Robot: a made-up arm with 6 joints. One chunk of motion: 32 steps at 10 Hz.
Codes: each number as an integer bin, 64 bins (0 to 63) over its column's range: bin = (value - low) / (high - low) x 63, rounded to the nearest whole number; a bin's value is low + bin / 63 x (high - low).
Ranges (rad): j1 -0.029..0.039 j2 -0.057..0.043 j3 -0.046..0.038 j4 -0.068..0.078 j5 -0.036..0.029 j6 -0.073..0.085
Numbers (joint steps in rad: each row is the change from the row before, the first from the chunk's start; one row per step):
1: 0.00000 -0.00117 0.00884 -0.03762 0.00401 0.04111
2: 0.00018 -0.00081 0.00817 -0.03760 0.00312 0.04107
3: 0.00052 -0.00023 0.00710 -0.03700 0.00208 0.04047
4: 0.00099 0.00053 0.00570 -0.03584 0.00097 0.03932
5: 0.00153 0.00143 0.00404 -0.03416 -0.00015 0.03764
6: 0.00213 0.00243 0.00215 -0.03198 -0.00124 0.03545
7: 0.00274 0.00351 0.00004 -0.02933 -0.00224 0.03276
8: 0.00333 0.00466 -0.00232 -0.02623 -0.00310 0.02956
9: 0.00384 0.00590 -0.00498 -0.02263 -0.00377 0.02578
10: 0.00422 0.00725 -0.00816 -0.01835 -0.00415 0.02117
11: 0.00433 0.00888 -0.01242 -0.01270 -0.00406 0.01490
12: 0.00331 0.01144 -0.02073 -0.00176 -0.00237 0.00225
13: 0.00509 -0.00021 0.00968 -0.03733 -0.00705 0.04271
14: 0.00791 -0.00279 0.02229 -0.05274 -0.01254 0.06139
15: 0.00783 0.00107 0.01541 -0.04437 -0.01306 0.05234
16: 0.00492 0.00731 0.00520 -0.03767 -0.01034 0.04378
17: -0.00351 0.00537 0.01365 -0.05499 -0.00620 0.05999
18: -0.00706 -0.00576 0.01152 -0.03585 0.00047 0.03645
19: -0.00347 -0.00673 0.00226 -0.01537 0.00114 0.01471
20: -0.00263 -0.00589 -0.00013 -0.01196 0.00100 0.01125
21: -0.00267 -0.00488 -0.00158 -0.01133 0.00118 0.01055
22: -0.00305 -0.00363 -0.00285 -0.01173 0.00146 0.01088
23: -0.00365 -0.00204 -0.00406 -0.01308 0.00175 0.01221
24: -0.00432 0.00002 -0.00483 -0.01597 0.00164 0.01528
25: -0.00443 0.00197 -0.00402 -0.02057 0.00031 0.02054
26: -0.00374 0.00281 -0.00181 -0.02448 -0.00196 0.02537
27: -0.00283 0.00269 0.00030 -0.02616 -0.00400 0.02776
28: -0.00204 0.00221 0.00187 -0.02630 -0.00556 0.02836
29: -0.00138 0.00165 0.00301 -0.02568 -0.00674 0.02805
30: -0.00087 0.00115 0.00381 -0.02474 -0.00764 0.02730
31: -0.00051 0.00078 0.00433 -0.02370 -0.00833 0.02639
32: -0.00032 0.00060 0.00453 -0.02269 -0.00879 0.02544
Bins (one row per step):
1: 27 35 41 13 39 45
2: 27 35 41 13 38 45
3: 27 36 40 13 37 45
4: 28 36 39 14 36 45
5: 28 37 38 15 35 44
6: 29 37 36 16 34 43
7: 29 38 35 17 33 42
8: 30 39 33 18 32 41
9: 30 40 31 20 31 39
10: 31 40 28 21 31 38
11: 31 42 25 24 31 35
12: 30 43 19 29 33 30
13: 32 36 42 13 28 46
14: 34 34 51 7 23 54
15: 34 37 46 10 22 50
16: 31 41 38 13 25 47
17: 24 39 45 6 29 53
18: 20 32 43 14 35 44
19: 24 32 36 23 36 35
20: 24 32 34 24 36 34
21: 24 33 33 24 36 33
22: 24 34 32 24 36 33
23: 23 35 31 24 37 34
24: 23 36 31 22 36 35
25: 23 37 31 20 35 37
26: 23 38 33 19 33 39
27: 24 38 35 18 31 40
28: 25 37 36 18 30 40
29: 26 37 37 18 28 40
30: 26 37 37 19 27 40
31: 26 36 38 19 27 40
32: 27 36 38 20 26 39

